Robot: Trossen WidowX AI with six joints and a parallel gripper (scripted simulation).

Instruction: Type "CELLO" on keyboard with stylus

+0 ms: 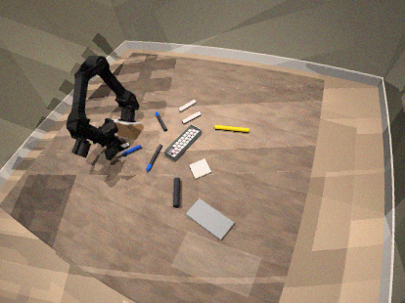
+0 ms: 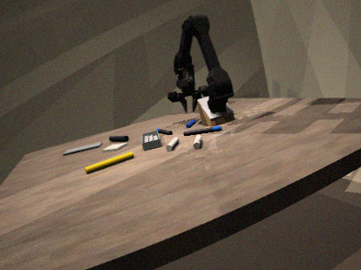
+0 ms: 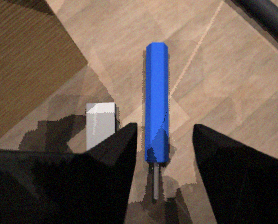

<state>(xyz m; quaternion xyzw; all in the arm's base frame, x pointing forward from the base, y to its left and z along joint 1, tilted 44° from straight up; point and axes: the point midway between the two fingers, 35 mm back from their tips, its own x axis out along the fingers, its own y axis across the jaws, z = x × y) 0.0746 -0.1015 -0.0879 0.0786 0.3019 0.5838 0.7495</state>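
Right now my gripper tip is 10 mm past the stylus, 10 mm to the left of it and 50 mm above it. From my gripper tip the other things lie so: dark cylinder (320 mm ahead, 50 mm to the right, 40 mm below); yellow marker (370 mm ahead, 320 mm to the left, 50 mm below); white card (350 mm ahead, 80 mm to the left, 50 mm below).
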